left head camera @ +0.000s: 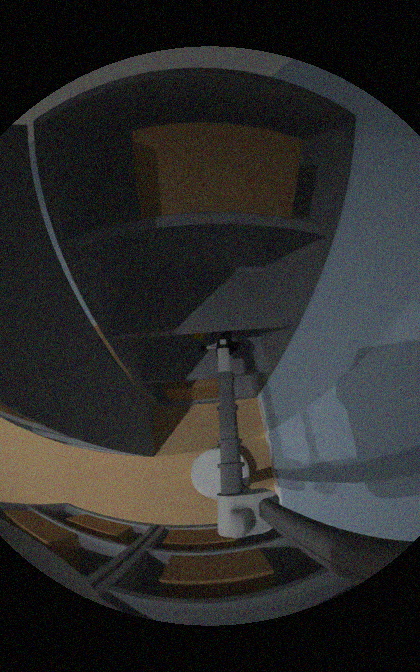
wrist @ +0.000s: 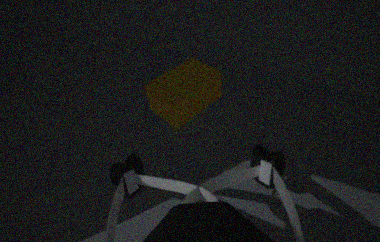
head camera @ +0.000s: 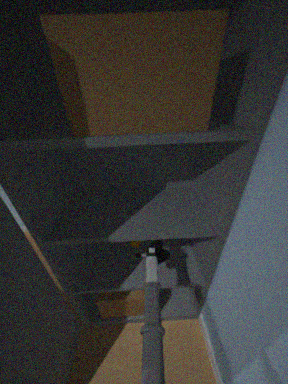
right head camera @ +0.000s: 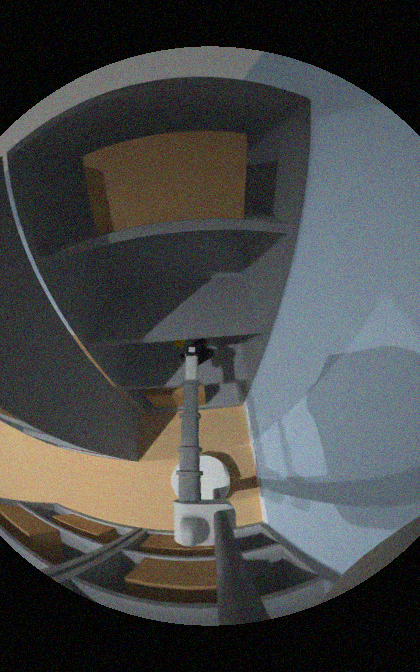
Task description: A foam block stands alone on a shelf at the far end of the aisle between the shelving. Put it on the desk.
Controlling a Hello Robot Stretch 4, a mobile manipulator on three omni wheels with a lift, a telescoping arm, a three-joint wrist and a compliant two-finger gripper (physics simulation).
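Places are measured from the robot's base along level axes (x ahead, y left, z up), in centimetres.
Where they show: gripper, fingertip midpoint: [wrist: 196, 163] [head camera: 145, 251].
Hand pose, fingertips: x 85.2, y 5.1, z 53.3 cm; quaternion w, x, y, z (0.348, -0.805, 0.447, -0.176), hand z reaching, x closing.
Note:
Each offset is from my fingertips to the centre of the thing.
The foam block {dy +7.6, dx +10.1, dz -0.5 cm} [wrist: 185, 94] is a dark yellow block in the wrist view, above and beyond the fingertips, apart from them. A small yellow part of it [head camera: 135, 244] [left head camera: 199, 336] [right head camera: 179, 343] shows beside the gripper in the head views, just under the edge of a shelf board. My gripper [wrist: 196, 163] is open, with its two fingers well apart and nothing between them. In the head views the gripper is small and dark at the end of the extended arm, and its fingers are partly hidden. The desk does not show in these views.
A large brown box {dy -0.8, dx -7.5, dz +102.2 cm} [head camera: 150, 75] [left head camera: 225, 172] [right head camera: 180, 180] stands on an upper shelf. Another box {dy +13.7, dx -8.6, dz -34.9 cm} [head camera: 120, 304] is low behind the arm. A dark side panel [left head camera: 65, 380] stands left, a blue-grey wall [head camera: 255, 240] right. Shelving with boxes [left head camera: 215, 567] runs along the bottom.

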